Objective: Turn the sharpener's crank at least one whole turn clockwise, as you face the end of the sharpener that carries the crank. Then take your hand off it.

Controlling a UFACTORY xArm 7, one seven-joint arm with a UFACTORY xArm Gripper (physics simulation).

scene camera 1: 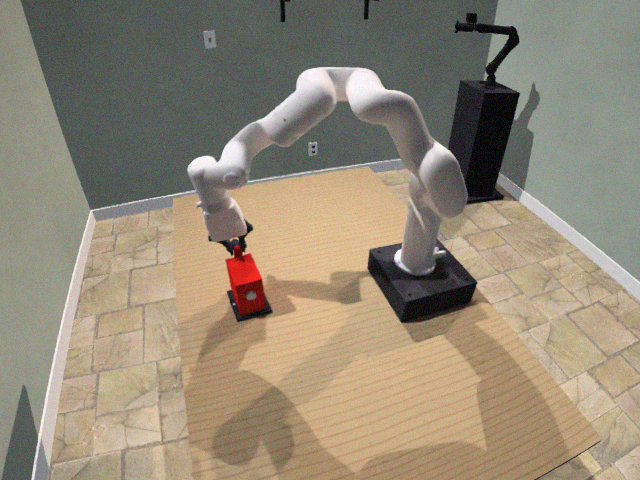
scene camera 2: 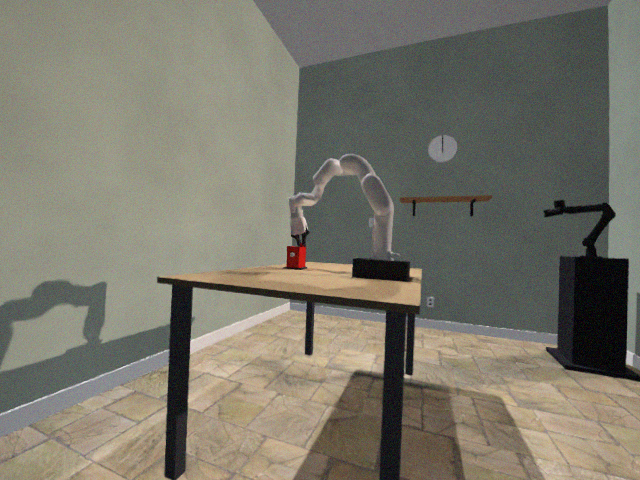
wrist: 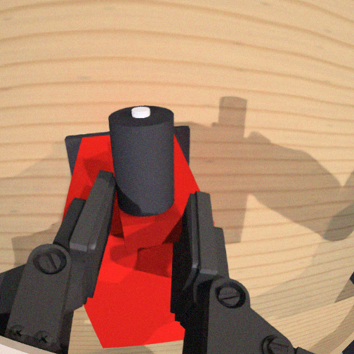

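Pixels of known places: gripper, fingertip midpoint: (scene camera 1: 238, 250) (scene camera 2: 302, 245); arm's base at its link origin: (scene camera 1: 414, 262) (scene camera 2: 380, 259).
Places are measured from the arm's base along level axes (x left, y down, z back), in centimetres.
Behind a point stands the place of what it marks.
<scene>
The red sharpener (scene camera 1: 248, 279) {z -49.3, x 0.3, y -4.7 cm} (scene camera 2: 297, 258) {z -46.6, x 1.0, y 1.9 cm} (wrist: 132, 310) stands upright on its black base near the far left of the table. Its crank has a dark cylindrical knob (wrist: 142, 165) with a white end cap, joined to a short red crank arm (wrist: 150, 232). The crank stands up above the sharpener's top in scene camera 1. My gripper (scene camera 1: 237, 248) {z -50.9, x -11.7, y -5.4 cm} (scene camera 2: 299, 241) {z -50.9, x -11.7, y -5.4 cm} (wrist: 147, 209) points down over the crank end and is shut on the crank, one finger on each side. The knob shows between the fingertips in the wrist view; exact contact is hard to see.
The wooden table (scene camera 1: 330, 222) {z -16.0, x -36.9, y 8.1 cm} (scene camera 2: 248, 279) {z -38.4, x 52.6, y 8.1 cm} carries my arm's black base block (scene camera 1: 423, 289) {z -2.8, x 11.6, y -0.3 cm} (scene camera 2: 381, 269) {z 3.5, x 13.9, y 3.7 cm} to the right of the sharpener. A black pedestal (scene camera 1: 483, 139) (scene camera 2: 593, 310) with a small dark arm stands off the table at the back right.
</scene>
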